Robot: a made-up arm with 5 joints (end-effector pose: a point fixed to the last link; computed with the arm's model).
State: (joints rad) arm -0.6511 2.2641 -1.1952 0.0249 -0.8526
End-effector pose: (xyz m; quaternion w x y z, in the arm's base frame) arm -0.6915 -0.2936 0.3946 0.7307 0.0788 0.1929 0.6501
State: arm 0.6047 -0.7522 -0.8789 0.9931 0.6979
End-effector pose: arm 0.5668 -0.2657 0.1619 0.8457 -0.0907 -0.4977 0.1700
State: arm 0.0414 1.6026 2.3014 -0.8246 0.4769
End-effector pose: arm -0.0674 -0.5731 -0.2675 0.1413 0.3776 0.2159 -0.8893
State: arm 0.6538 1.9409 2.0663 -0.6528 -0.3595
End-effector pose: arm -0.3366 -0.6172 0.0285 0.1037 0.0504 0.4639 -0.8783
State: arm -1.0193 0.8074 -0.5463 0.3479 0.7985
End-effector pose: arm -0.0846 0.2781 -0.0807 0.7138 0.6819 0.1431 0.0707
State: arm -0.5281 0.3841 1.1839 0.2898 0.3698
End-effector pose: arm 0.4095 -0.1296 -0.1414 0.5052 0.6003 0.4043 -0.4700
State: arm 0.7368 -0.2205 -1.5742 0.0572 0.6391
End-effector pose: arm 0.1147 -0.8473 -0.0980 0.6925 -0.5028 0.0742 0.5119
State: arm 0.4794 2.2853 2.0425 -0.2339 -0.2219
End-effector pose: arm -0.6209 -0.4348 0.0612 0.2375 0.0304 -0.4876 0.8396
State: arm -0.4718 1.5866 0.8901 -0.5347 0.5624
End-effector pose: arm -0.0657 0.0123 0.0773 0.3556 0.5998 0.6344 -0.3337
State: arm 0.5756 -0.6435 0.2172 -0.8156 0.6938
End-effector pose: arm -0.0261 -0.3109 -0.0790 0.9058 0.0213 0.1147 0.4073
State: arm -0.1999 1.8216 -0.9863 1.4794 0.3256
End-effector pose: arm -0.4581 -0.1815 -0.2800 0.8014 -0.0790 0.4756 -0.3540
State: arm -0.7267 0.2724 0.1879 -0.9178 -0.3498
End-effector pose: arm -0.2161 0.0061 -0.0108 0.8892 0.2448 -0.1699 0.3473
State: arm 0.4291 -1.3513 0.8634 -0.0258 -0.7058
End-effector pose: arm 0.2602 0.0357 0.4417 0.9015 -0.2321 -0.3623 -0.0459
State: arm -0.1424 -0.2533 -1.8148 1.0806 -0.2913
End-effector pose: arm 0.4322 -0.2422 -0.0854 0.6686 -0.3730 -0.6390 -0.0737
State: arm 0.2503 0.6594 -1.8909 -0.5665 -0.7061
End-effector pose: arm -0.4512 -0.8415 -0.1789 0.3278 -0.5307 -0.1678 0.7634
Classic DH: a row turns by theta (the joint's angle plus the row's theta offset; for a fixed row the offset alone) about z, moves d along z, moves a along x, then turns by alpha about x. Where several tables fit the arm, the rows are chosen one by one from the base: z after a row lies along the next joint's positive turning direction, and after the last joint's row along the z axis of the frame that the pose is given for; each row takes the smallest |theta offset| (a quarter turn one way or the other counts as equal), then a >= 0, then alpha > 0; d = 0 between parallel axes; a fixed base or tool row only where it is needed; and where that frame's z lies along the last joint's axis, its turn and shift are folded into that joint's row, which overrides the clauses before.
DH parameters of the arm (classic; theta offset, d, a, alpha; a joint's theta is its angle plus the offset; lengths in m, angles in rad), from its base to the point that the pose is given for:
base (fixed): 1.2123 0.1899 -0.1798 -1.603
joint 1: -1.4111 -0.0152 0.0358 -1.3987
joint 2: 0.7318 -0.5432 -0.071 -0.9552
joint 3: 1.2481 0.3545 -0.0224 -0.8903
joint 4: 0.4792 0.1734 -0.4408 1.5708
joint 5: -0.0024 0.1028 0.0197 1.5312
tool (fixed): 1.511 -0.0245 0 0

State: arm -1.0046 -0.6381 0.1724 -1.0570 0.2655
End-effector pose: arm 0.0841 0.0561 -0.0456 0.7214 0.2810 -0.5094 0.3757
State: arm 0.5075 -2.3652 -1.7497 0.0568 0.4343
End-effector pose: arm 0.3979 -0.0057 0.8790 0.1032 0.6652 0.7039 -0.2269
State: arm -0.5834 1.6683 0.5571 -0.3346 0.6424
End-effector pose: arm -0.1945 0.0621 0.1377 0.3720 0.5734 0.6881 -0.2436
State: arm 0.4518 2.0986 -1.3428 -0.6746 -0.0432
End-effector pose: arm -0.6650 -0.1668 0.7654 0.5716 0.2693 0.6095 0.4789
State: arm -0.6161 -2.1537 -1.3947 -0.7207 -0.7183
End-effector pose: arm 0.3529 -0.8606 0.4717 0.0644 0.8263 0.3744 0.4158
